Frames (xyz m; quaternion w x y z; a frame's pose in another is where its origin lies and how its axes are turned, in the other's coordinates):
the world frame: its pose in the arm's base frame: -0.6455 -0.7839 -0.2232 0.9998 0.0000 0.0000 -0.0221
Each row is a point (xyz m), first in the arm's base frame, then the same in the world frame.
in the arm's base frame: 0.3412 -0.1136 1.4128
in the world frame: 0.9561 0.7132 1.6360
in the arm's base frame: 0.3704 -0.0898 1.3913
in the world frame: 0.9842 0.7383 1.6145
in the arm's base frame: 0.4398 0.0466 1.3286
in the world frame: 1.0475 0.8776 1.5518
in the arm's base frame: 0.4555 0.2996 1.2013
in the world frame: 1.0520 1.1311 1.4245
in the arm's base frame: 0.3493 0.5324 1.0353
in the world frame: 0.9357 1.3590 1.2585
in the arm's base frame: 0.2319 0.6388 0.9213
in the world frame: 0.8137 1.4601 1.1445
